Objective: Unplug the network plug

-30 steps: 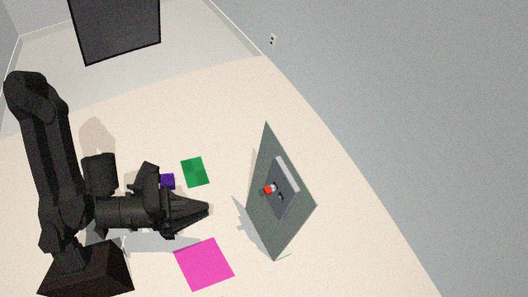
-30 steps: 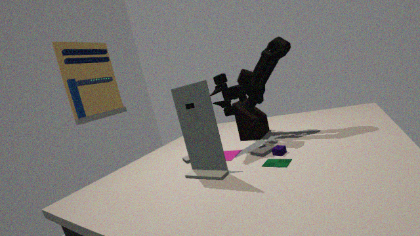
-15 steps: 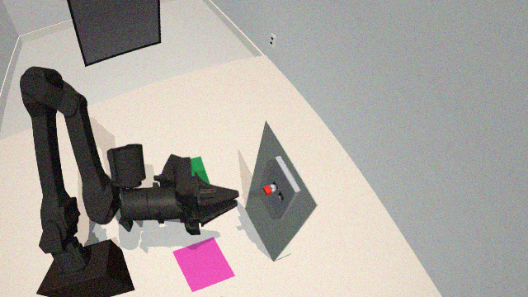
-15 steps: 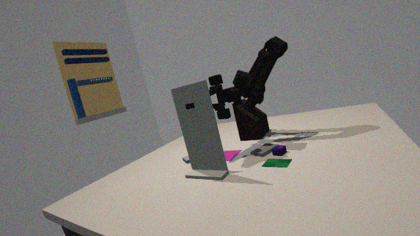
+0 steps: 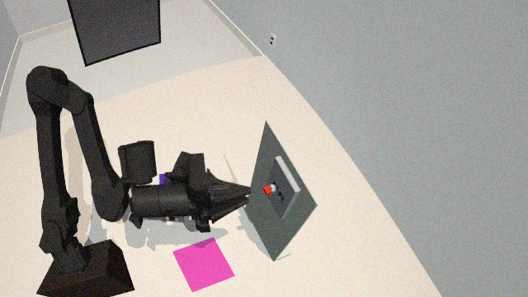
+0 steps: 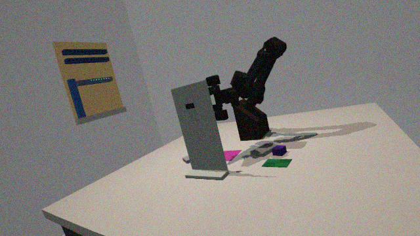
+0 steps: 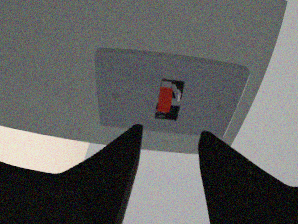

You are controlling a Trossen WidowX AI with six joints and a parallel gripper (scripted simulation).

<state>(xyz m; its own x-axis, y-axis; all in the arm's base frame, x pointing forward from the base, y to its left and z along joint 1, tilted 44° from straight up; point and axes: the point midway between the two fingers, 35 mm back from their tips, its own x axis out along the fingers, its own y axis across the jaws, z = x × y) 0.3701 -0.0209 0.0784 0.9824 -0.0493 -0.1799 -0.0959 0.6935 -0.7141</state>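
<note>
The network plug is 5 cm ahead of my gripper tip. Also, from my gripper tip: green board 5 cm behind, 23 cm to the left, 27 cm below; then magenta square 11 cm behind, 4 cm to the right, 27 cm below; then grey socket panel 7 cm ahead, 11 cm below.
</note>
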